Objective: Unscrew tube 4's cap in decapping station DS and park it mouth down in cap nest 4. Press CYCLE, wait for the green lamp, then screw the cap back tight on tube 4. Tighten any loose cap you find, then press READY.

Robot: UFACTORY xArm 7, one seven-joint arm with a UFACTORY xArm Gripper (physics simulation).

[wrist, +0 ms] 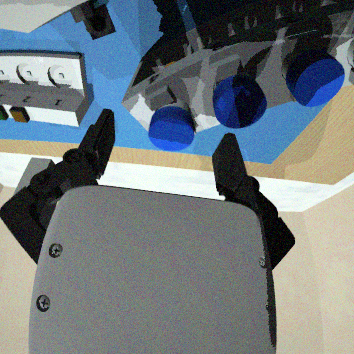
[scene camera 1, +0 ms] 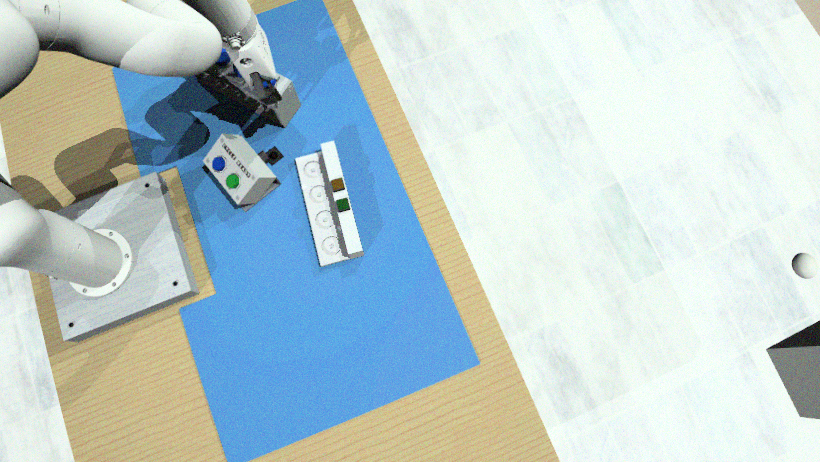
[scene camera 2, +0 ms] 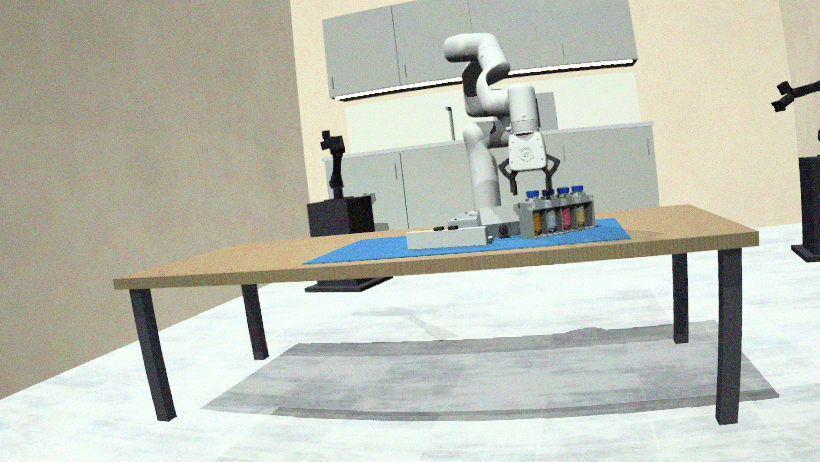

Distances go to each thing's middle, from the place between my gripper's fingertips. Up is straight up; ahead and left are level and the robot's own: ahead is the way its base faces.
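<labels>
My hand is 130 mm to the left of the grey button box (scene camera 1: pixel 231 154), 80 mm past the box and 70 mm above the box.
</labels>
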